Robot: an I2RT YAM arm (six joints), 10 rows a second.
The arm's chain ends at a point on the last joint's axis. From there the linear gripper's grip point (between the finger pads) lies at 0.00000 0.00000 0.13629 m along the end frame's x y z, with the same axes.
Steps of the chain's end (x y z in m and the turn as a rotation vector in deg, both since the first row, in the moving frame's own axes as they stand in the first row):
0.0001 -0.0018 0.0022 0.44 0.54 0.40
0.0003 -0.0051 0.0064 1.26 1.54 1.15
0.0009 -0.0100 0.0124 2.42 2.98 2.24
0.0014 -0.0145 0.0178 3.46 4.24 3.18
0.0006 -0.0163 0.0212 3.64 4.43 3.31
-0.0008 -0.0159 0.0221 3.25 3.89 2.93
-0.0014 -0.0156 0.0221 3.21 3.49 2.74
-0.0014 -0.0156 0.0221 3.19 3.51 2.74
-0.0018 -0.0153 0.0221 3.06 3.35 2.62
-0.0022 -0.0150 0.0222 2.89 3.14 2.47
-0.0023 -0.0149 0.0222 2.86 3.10 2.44
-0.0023 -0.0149 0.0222 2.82 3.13 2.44
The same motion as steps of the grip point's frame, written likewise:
0.0014 -0.0028 0.0022 0.44 0.54 0.40
0.0040 -0.0081 0.0063 1.26 1.54 1.15
0.0081 -0.0156 0.0121 2.42 2.98 2.24
0.0117 -0.0224 0.0172 3.46 4.24 3.18
0.0114 -0.0246 0.0205 3.64 4.43 3.31
0.0086 -0.0234 0.0216 3.25 3.89 2.93
0.0071 -0.0230 0.0216 3.21 3.49 2.74
0.0071 -0.0230 0.0216 3.19 3.51 2.74
0.0063 -0.0224 0.0217 3.06 3.35 2.62
0.0054 -0.0217 0.0218 2.89 3.14 2.47
0.0052 -0.0215 0.0218 2.86 3.10 2.44
0.0053 -0.0214 0.0218 2.82 3.13 2.44

